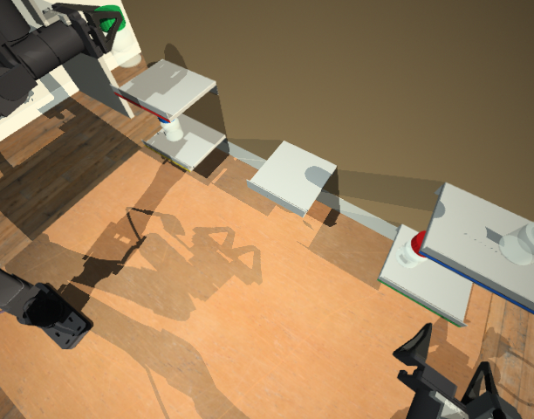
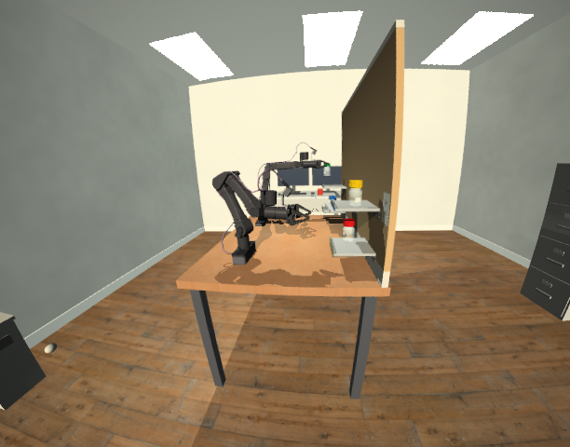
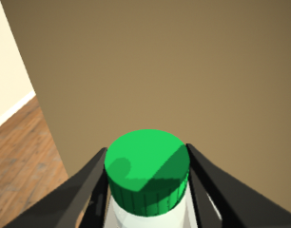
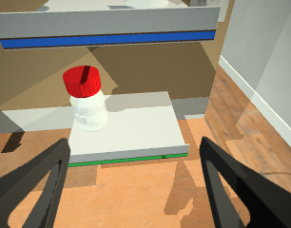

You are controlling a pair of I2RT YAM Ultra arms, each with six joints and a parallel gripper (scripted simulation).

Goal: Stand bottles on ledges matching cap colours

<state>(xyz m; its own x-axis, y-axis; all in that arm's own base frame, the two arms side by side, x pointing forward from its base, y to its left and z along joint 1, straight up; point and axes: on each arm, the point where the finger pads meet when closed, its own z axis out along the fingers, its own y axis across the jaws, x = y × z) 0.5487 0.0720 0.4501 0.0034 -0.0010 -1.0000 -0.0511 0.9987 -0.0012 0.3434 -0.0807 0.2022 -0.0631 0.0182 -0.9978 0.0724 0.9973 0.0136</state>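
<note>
Now: the green-capped bottle 50 mm below my left hand. Round my left hand: red-capped bottle: 770 mm to the right, 320 mm below, 20 mm behind; blue-capped bottle: 320 mm below, 40 mm ahead; brown wall: 450 mm to the right, 110 mm ahead, 20 mm below.
</note>
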